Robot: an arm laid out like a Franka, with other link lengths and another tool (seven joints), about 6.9 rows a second.
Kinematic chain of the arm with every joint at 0, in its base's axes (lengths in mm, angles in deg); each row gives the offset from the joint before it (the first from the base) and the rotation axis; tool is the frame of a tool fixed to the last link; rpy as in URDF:
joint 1: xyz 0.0 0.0 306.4 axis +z
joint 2: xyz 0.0 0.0 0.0 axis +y
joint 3: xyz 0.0 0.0 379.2 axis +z
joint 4: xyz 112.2 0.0 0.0 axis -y
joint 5: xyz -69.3 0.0 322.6 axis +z
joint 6: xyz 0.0 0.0 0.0 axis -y
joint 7: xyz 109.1 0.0 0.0 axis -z
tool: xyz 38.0 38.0 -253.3 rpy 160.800 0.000 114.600
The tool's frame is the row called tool.
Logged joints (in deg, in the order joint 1, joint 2, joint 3, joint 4, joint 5, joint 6, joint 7), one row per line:
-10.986, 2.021, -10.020, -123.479, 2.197, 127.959, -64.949
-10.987, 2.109, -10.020, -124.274, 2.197, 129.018, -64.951
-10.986, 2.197, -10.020, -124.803, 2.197, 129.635, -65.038
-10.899, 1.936, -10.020, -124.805, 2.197, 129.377, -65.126
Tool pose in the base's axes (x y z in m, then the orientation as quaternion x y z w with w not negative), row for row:
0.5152, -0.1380, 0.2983, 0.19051, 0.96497, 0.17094, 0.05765
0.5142, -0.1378, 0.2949, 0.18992, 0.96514, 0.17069, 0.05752
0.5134, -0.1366, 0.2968, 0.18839, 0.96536, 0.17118, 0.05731
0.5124, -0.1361, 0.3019, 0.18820, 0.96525, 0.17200, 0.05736
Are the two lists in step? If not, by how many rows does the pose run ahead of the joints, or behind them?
The pose runs 1 row ahead of the joints: the pose in row i belongs to the joints in row i + 1.
